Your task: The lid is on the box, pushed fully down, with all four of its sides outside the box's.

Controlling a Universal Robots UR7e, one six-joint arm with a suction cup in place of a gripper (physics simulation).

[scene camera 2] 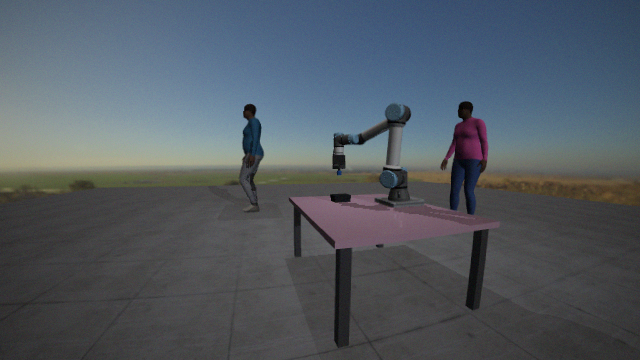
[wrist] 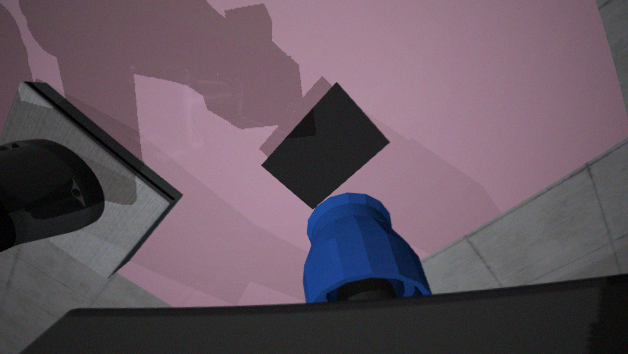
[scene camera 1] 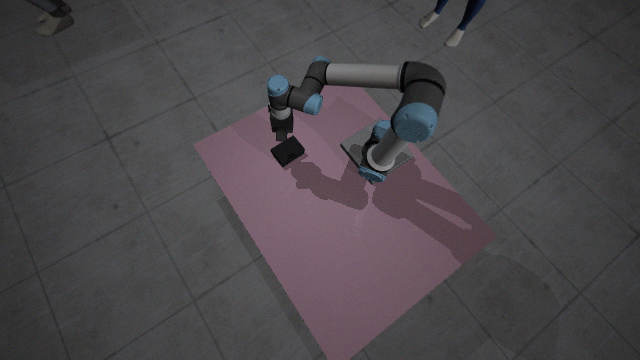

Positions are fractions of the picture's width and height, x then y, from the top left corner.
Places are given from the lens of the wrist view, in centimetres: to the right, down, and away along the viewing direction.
my suction cup (wrist: 0.56,0.67): 1, 2, 5
black lid (wrist: 0.53,0.39): 2, -4, 21
The marked spots on the black lid and my suction cup are 17 cm apart.
